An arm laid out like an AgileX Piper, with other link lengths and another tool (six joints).
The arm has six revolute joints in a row. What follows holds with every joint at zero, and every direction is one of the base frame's.
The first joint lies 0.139 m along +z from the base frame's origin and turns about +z.
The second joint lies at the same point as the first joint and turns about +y.
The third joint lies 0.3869 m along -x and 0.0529 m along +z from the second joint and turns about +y.
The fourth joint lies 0.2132 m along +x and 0.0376 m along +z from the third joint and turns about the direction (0.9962, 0, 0.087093).
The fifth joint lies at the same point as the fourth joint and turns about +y.
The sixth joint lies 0.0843 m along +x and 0.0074 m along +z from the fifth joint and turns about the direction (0.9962, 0, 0.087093).
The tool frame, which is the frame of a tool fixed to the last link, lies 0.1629 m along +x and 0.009 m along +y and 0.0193 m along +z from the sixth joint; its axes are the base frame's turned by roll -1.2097, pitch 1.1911 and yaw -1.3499 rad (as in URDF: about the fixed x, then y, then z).
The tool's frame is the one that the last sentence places.
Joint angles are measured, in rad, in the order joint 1, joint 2, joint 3, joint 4, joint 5, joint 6. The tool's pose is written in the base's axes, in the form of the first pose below.
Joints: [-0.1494 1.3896 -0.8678 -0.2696 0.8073 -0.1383]
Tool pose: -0.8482 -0.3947 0.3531 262.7; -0.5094 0.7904 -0.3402 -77.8; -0.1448 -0.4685 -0.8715 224.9; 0 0 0 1
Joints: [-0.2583 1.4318 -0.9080 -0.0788 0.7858 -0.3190]
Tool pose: -0.8531 -0.3722 0.3655 278.3; -0.4746 0.8447 -0.2475 -77.3; -0.2166 -0.3847 -0.8973 222.2; 0 0 0 1
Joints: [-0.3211 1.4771 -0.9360 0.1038 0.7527 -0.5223]
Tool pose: -0.8184 -0.3982 0.4143 301.0; -0.4938 0.8561 -0.1527 -70.7; -0.2938 -0.3295 -0.8973 221.0; 0 0 0 1
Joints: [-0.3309 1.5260 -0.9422 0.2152 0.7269 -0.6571]
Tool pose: -0.7832 -0.4460 0.4333 317.6; -0.5277 0.8453 -0.0838 -61.0; -0.3289 -0.2943 -0.8973 212.8; 0 0 0 1
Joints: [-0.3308 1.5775 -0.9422 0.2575 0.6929 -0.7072]
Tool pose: -0.7750 -0.4631 0.4300 330.6; -0.5361 0.8420 -0.0594 -60.0; -0.3346 -0.2766 -0.9009 200.2; 0 0 0 1
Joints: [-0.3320 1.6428 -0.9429 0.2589 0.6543 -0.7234]
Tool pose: -0.7809 -0.4744 0.4064 341.7; -0.5402 0.8395 -0.0582 -66.1; -0.3135 -0.2650 -0.9119 181.0; 0 0 0 1
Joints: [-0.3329 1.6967 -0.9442 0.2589 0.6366 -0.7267]
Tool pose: -0.7920 -0.4819 0.3748 347.4; -0.5367 0.8422 -0.0514 -69.3; -0.2909 -0.2419 -0.9257 163.6; 0 0 0 1
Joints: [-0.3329 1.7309 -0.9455 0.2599 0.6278 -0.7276]
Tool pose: -0.7994 -0.4860 0.3531 350.4; -0.5335 0.8446 -0.0454 -70.7; -0.2762 -0.2247 -0.9345 152.4; 0 0 0 1
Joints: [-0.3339 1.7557 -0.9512 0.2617 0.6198 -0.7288]
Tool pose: -0.8037 -0.4862 0.3430 354.3; -0.5305 0.8466 -0.0431 -72.6; -0.2695 -0.2166 -0.9383 145.4; 0 0 0 1
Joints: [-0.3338 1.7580 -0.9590 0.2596 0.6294 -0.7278]
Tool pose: -0.8034 -0.4890 0.3397 354.8; -0.5320 0.8458 -0.0408 -72.5; -0.2674 -0.2135 -0.9396 145.9; 0 0 0 1
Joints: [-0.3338 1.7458 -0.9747 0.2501 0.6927 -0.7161]
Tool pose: -0.8078 -0.5012 0.3103 346.2; -0.5333 0.8456 -0.0227 -67.7; -0.2510 -0.1838 -0.9504 150.7; 0 0 0 1
